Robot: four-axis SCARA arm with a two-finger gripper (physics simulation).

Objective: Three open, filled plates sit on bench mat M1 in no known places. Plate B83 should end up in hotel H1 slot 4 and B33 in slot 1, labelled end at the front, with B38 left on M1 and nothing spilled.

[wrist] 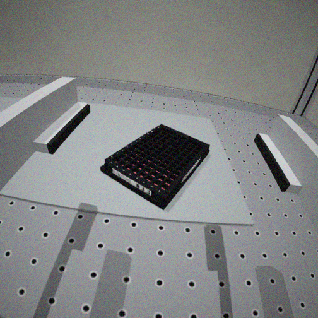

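A black multiwell plate [156,162] lies flat on the pale bench mat [60,182], near the middle of the wrist view and turned at an angle to the fingers. Reddish filling shows in many wells toward its near side. The white label on its near end is grainy and seems to read B33; the last character is hard to tell. My gripper [176,108] is open and empty, its dark-padded fingers wide apart to the left and right, apart from the plate. The hotel H1 does not show in this view.
The mat lies on a grey perforated bench [160,267]. Long dark shadows fall across the bench in front of the mat. The bench's far edge runs across behind the mat, with a plain wall beyond. A dark upright post [306,86] stands at the far right.
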